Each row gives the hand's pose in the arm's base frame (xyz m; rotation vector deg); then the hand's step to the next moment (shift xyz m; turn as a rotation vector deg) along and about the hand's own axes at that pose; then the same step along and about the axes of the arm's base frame.
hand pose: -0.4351 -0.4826 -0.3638 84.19 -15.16 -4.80
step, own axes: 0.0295 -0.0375 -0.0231 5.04 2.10 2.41
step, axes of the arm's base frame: 0.0377 0.0121 -0.0352 4.11 -3.21 2.90
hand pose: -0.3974 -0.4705 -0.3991 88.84 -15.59 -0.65
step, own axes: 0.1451 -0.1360 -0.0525 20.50 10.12 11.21
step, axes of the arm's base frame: 0.1724 0.0222 -0.1099 16.21 -14.41 13.34
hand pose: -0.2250 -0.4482 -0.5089 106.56 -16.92 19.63
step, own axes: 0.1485 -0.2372 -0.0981 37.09 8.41 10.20
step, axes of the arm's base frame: 0.2164 0.1609 -0.1234 32.11 -13.45 18.40
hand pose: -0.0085 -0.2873 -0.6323 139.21 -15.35 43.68
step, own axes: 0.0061 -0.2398 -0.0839 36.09 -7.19 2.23
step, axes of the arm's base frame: 0.0492 0.2440 -0.0512 33.01 3.90 15.96
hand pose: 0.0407 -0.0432 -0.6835 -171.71 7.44 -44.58
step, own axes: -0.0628 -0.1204 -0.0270 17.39 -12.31 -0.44
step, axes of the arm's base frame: -0.0594 0.1251 0.0007 15.79 10.65 9.56
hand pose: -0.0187 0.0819 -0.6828 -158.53 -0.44 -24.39
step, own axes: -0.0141 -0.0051 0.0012 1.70 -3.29 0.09
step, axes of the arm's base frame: -0.0134 0.0058 -0.0035 1.46 3.05 1.51
